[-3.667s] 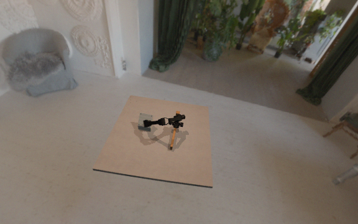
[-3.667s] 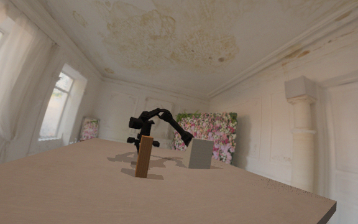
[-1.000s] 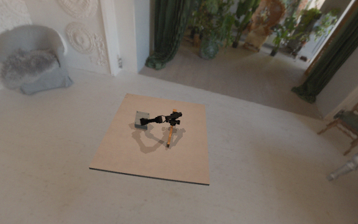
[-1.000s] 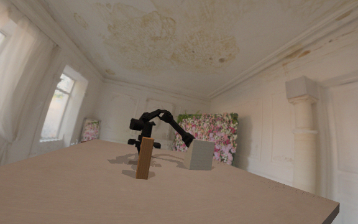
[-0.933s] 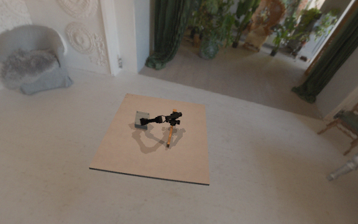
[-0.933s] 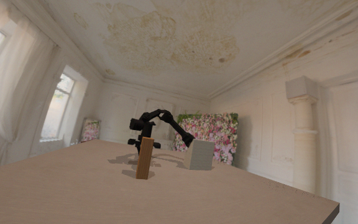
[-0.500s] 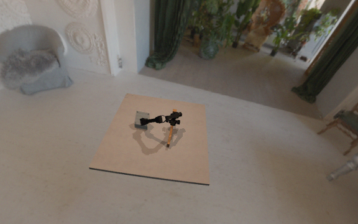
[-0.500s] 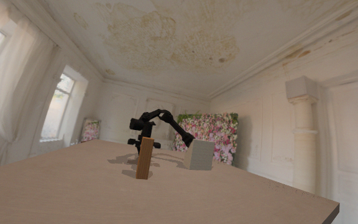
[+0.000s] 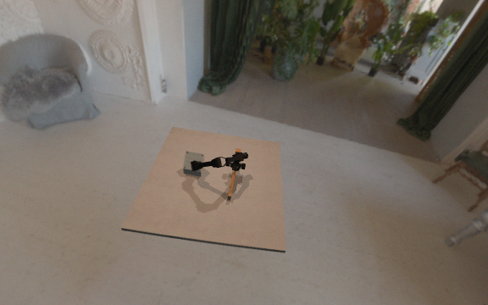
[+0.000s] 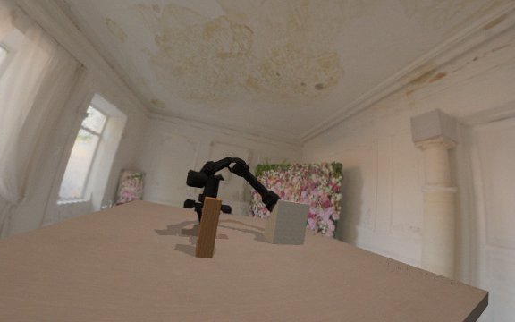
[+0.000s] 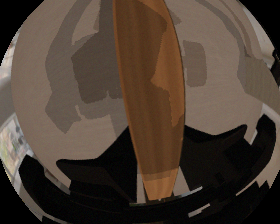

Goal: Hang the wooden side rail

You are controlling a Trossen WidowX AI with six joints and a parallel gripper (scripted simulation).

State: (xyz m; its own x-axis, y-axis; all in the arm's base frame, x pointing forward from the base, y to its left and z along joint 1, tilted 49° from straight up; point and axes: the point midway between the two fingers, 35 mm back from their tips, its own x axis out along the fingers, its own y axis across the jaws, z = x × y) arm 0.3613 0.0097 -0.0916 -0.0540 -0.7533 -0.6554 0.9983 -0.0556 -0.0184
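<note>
Right now the wooden headboard post is 15 cm to the left of my gripper tip and 4 cm above it.
</note>
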